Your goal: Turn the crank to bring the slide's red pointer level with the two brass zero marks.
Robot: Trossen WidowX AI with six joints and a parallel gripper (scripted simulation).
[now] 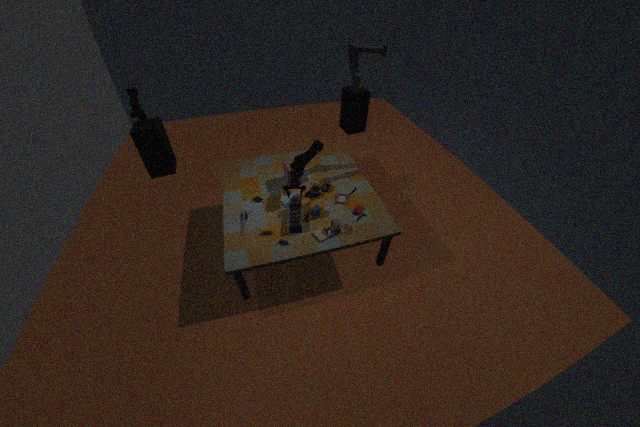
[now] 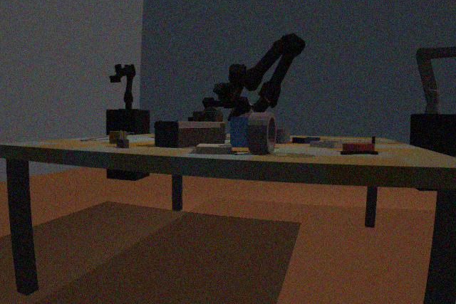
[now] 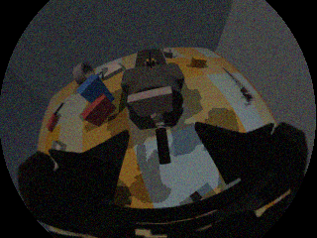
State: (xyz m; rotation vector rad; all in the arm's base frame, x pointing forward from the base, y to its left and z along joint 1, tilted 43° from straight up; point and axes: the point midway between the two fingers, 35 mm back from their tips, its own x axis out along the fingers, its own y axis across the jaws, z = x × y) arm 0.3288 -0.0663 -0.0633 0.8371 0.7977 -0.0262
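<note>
Now: gripper tip 20 mm past the dark crank handle, 20 mm above it and 10 mm to the right of it. From my gripper tip the other things lie so: blue block 170 mm ahead, 120 mm to the left, 40 mm below; red pointer 110 mm ahead, 30 mm to the right; yellow block 280 mm to the right, 210 mm ahead, 60 mm below.
</note>
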